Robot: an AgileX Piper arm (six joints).
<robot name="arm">
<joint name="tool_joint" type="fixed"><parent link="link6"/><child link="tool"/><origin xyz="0 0 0"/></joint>
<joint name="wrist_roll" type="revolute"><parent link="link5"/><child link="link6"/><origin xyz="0 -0.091 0" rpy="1.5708 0 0"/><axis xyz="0 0 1"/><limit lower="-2.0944" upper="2.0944"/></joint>
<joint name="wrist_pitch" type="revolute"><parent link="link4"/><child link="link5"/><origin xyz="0 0 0" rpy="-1.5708 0 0"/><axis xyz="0 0 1"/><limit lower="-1.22" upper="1.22"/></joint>
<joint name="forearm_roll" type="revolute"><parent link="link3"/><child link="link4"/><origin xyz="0.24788 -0.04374 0" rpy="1.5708 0 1.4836"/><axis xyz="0 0 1"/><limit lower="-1.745" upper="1.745"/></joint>
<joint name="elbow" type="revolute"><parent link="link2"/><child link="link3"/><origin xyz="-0.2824 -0.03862 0"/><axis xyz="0 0 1"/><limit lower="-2.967" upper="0"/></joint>
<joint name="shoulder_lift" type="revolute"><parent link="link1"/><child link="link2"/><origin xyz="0 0 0" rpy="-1.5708 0 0"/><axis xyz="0 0 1"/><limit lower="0" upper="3.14"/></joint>
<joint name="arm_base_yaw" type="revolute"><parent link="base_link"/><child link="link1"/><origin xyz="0 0 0.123"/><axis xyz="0 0 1"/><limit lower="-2.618" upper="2.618"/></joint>
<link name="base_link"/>
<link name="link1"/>
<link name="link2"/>
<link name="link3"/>
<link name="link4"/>
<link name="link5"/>
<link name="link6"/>
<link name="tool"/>
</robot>
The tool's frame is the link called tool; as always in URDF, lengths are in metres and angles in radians.
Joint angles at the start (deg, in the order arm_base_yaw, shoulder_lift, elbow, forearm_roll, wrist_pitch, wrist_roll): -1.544 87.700 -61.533 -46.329 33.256 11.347
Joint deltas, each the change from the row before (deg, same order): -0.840 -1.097 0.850 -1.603 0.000 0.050; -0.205 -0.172 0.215 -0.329 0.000 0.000; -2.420 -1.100 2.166 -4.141 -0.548 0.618; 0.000 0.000 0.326 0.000 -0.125 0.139; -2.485 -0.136 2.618 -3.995 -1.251 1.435; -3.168 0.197 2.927 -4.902 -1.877 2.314; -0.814 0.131 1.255 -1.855 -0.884 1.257; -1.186 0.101 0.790 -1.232 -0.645 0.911; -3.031 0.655 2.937 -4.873 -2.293 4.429
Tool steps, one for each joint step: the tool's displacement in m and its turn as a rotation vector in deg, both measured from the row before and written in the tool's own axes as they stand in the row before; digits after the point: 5 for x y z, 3 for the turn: 0.00518 -0.00556 -0.00280 1.365 0.140 -0.646; 0.00138 -0.00095 -0.00013 0.250 0.124 -0.161; 0.01444 -0.00917 0.00239 2.619 1.363 -1.775; 0.00108 0.00128 0.00057 -0.197 0.118 0.000; 0.01607 -0.00291 0.00814 1.430 1.772 -1.476; 0.01883 -0.00208 0.01093 1.255 1.912 -1.307; 0.00598 0.00196 0.00377 0.044 0.398 -0.457; 0.00619 -0.00085 0.00359 0.204 0.640 0.182; 0.01820 0.00287 0.01137 -0.024 1.591 0.485
